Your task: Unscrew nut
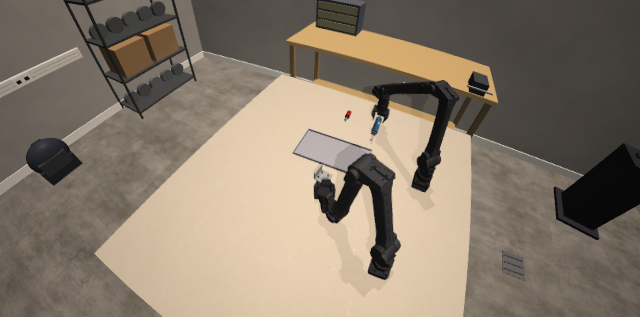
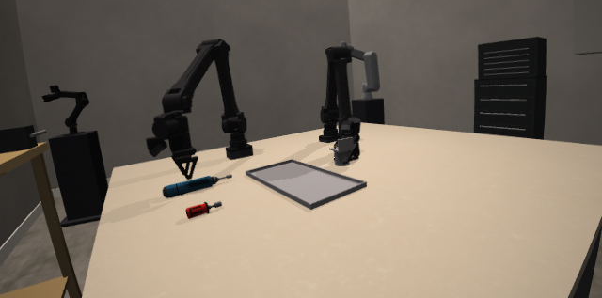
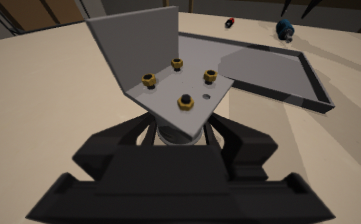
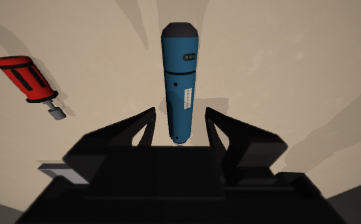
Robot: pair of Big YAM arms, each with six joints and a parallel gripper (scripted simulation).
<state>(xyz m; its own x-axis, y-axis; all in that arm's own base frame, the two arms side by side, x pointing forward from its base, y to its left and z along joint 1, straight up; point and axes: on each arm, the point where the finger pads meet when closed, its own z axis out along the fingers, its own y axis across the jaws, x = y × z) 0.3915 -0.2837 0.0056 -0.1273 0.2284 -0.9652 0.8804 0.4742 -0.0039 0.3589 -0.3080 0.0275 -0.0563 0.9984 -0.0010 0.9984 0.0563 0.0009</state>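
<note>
My left gripper is now 10 mm below the joint module. From my left hand the other things lie so: red-handled tool: 170 mm ahead, 550 mm to the right, 10 mm below; bracket: 50 mm above; grey tray: 70 mm ahead, 220 mm to the right, 20 mm below.
</note>
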